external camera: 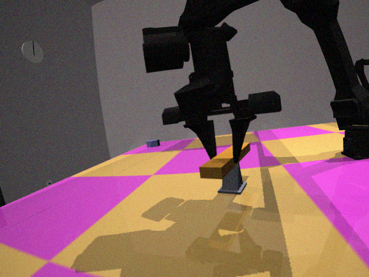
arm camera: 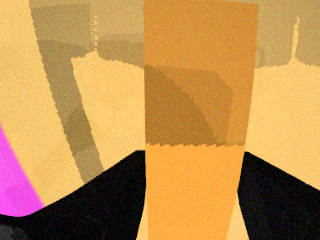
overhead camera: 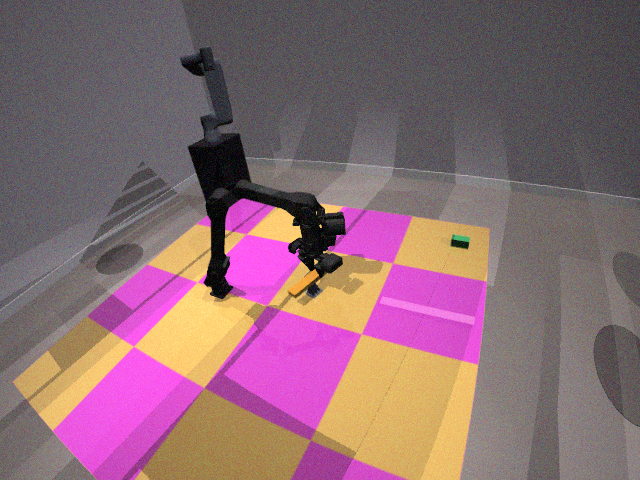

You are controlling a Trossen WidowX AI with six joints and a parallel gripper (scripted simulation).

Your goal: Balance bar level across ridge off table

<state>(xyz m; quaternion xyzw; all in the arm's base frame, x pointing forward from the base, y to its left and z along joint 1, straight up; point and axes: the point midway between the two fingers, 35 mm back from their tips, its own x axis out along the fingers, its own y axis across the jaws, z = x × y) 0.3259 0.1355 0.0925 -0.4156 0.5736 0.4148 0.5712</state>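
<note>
The orange bar lies 1 cm behind my gripper tip and 3 cm to the right of it. Round my gripper tip: dark blue block 41 cm ahead, 64 cm to the right, 4 cm below; then green block 41 cm ahead, 36 cm to the left, 4 cm below.
</note>
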